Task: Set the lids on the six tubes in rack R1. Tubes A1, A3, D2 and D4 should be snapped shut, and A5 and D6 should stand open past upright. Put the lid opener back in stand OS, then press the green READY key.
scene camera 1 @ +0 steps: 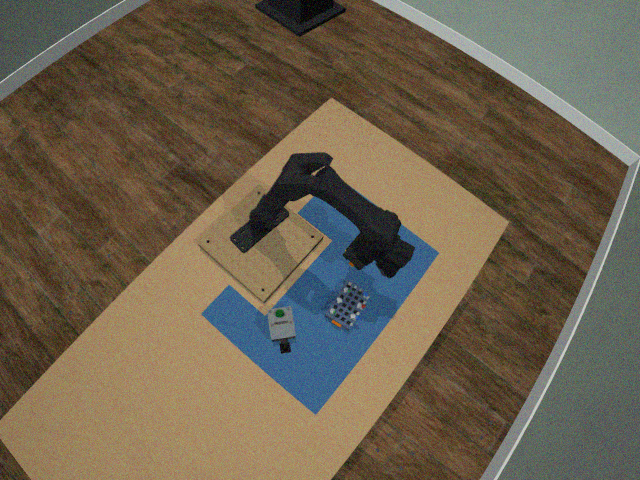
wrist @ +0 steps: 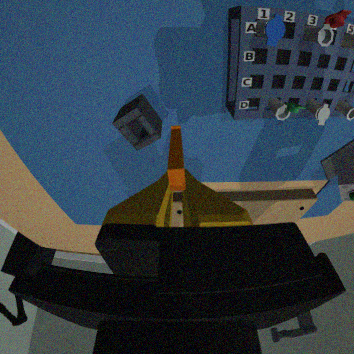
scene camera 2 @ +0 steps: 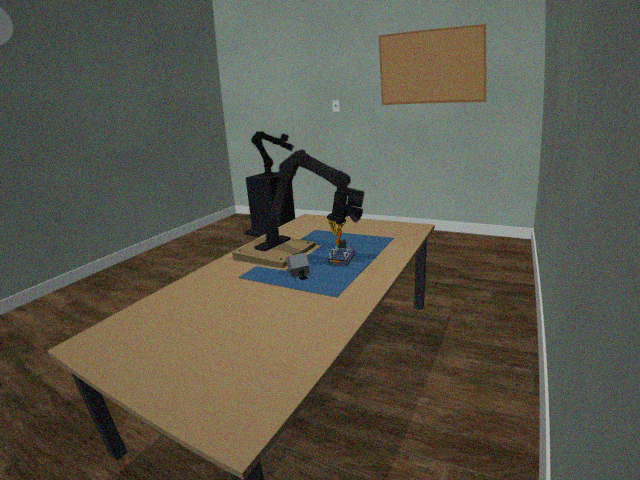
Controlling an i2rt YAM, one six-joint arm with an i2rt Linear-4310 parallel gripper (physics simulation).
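Places are measured from the arm's base along level axes (x right, y ahead, z up), in millimetres.
Pixels of known places: gripper, between the fingertips: (scene camera 1: 351,257) (wrist: 176,175) (scene camera 2: 335,235); arm's base, origin of its link: (scene camera 1: 260,226) (scene camera 2: 273,243).
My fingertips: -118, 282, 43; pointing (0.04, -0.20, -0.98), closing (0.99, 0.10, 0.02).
For each thing: its top centre in the pictures, then the offset to it from my fingertips, as dx, dy, dz. "spot": a spot on its surface instead. Level surfaces: height alone.
- orange lid opener, centre of its top: (wrist: 177,193) (scene camera 2: 338,229) -2, +18, +31
- blue mat, height of its surface: dz -70
- rack R1, centre of its top: (wrist: 347,81) (scene camera 1: 351,303) (scene camera 2: 341,246) +103, +94, -5
- blue lid, centre of its top: (wrist: 275,29) +47, +106, -22
- A3 tube, a spot on its surface: (wrist: 324,36) spot: +89, +115, -29
- open mouth with its red lid, a spot on its surface: (wrist: 337,19) spot: +78, +124, -12
- open ring with a green lid, centre of its top: (wrist: 299,113) +77, +63, -6
- white lid, centre of its top: (wrist: 324,114) +116, +62, -19
- grey key box, centre of its top: (scene camera 1: 280,320) (scene camera 2: 296,252) +283, -8, +14
- green READY key, centre of its top: (scene camera 1: 279,313) +270, -27, +5
My gripper (wrist: 176,175) (scene camera 2: 336,226) is shut on the orange lid opener (wrist: 175,154) (scene camera 2: 338,238) and holds it point-down above the blue mat (scene camera 1: 320,371) (wrist: 70,88), behind rack R1 (scene camera 1: 347,308) (scene camera 2: 341,254) (wrist: 239,70). In the wrist view the opener's tip shows just right of the dark stand OS (wrist: 138,121) (scene camera 1: 285,348), which is empty. In the rack, A1 carries a blue lid (wrist: 274,29). The A3 tube (wrist: 324,36) shows an open mouth with its red lid (wrist: 337,19) swung back. D2 shows an open ring with a green lid (wrist: 294,107) beside it. D4 has a white lid (wrist: 322,114).
The grey key box (scene camera 1: 281,325) (scene camera 2: 297,261) with the green READY key (scene camera 1: 279,312) stands on the mat left of the rack, with the stand just in front of it. The arm's base sits on a wooden plate (scene camera 1: 269,258). The table edge (scene camera 1: 465,269) lies to the right.
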